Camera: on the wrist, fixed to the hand. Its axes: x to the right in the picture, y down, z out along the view.
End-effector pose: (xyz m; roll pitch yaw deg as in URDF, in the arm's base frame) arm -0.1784 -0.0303 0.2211 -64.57 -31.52 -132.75
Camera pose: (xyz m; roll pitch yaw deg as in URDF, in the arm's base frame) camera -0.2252 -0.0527 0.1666 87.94 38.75 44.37
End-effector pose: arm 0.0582 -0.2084 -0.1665 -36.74 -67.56 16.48
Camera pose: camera 0.1222 -0.1722 -0.1825 45.03 72.14 178.68
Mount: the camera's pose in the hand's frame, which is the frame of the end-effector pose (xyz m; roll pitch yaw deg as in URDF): 0.0126 0.0565 -0.0481 24.96 1.08 172.47
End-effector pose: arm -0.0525 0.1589 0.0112 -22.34 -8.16 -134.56
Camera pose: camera -0.0436 0.1195 -0.0523 46.20 11.96 38.75
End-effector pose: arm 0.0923 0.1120 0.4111 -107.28 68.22 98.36
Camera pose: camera 0.1590 0.0893 0.3847 126.17 -61.18 -74.86
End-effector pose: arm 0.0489 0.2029 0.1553 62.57 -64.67 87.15
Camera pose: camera -0.0207 0.1864 0.1787 -44.94 58.20 -101.26
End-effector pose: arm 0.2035 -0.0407 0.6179 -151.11 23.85 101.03
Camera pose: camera 0.2715 -0.0096 0.6264 173.23 -20.98 -71.35
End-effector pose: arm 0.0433 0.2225 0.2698 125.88 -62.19 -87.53
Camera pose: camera 0.0466 0.2822 0.3155 -95.54 55.29 98.67
